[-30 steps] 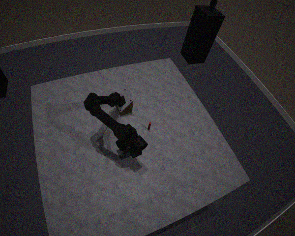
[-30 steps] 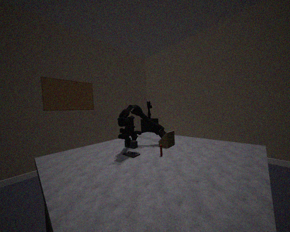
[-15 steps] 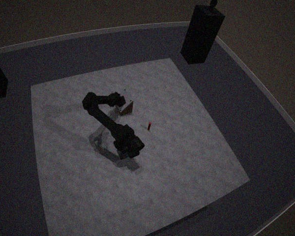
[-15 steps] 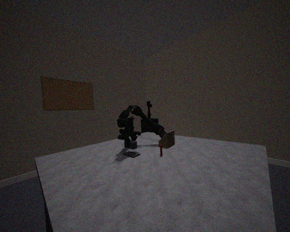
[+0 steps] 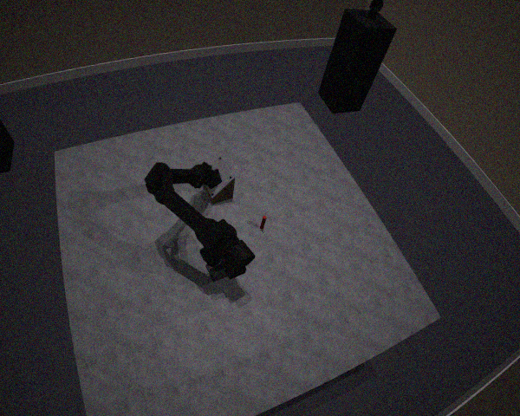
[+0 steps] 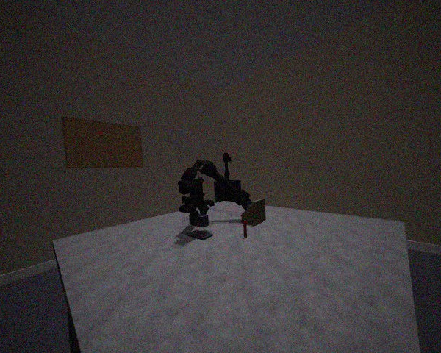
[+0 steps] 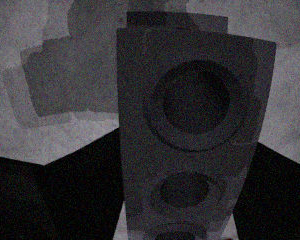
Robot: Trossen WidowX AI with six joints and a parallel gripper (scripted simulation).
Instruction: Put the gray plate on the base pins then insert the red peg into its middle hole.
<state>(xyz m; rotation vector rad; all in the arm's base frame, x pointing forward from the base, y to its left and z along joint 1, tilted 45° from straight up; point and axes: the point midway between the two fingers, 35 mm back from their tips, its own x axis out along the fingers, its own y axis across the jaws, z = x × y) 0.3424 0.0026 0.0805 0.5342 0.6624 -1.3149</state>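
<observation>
My gripper tip is now 12 cm past the red peg, 19 cm to the right of it and 2 cm above it. Also, from my gripper tip: gray plate: 3 cm above.
</observation>
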